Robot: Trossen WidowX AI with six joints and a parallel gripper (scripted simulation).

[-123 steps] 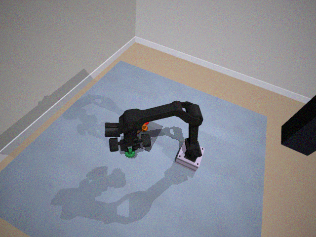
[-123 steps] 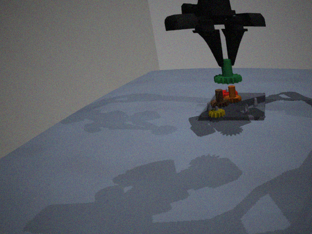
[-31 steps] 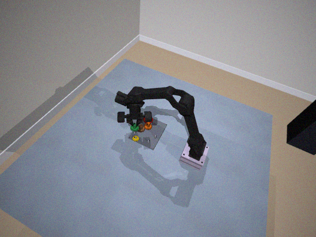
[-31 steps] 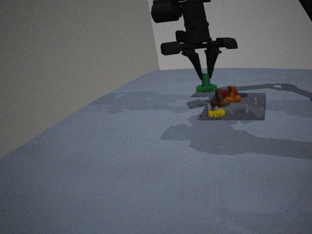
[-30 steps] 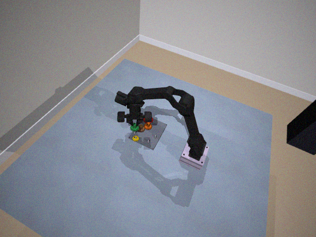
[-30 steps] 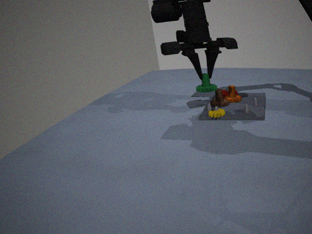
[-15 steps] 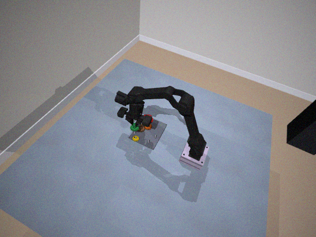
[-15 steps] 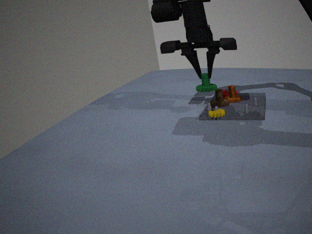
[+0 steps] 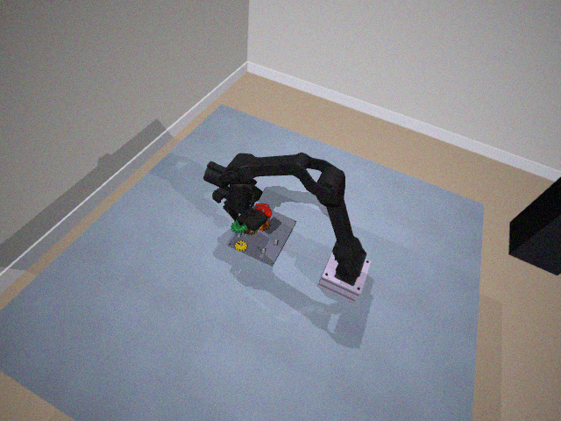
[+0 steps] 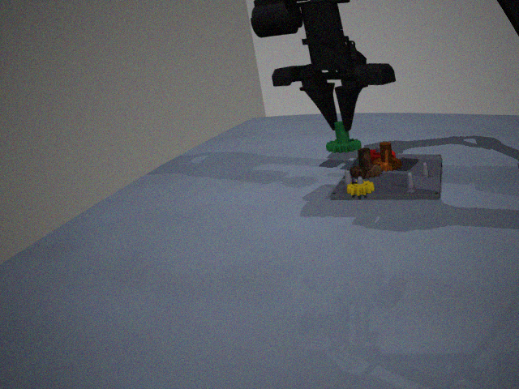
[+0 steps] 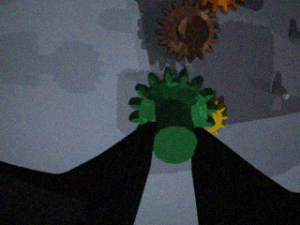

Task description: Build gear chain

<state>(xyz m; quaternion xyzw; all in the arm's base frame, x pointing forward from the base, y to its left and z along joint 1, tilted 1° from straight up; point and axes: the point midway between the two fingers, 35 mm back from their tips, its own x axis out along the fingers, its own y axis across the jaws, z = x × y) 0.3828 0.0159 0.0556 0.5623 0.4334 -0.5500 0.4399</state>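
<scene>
Now: gripper tip 70 mm above the yellow gear, 30 mm to the right of it and 30 mm past it. Round my gripper tip: orange gear 80 mm to the right, 70 mm below, 50 mm behind; then red gear 130 mm to the right, 70 mm below, 20 mm behind; then green gear 10 mm below.
</scene>
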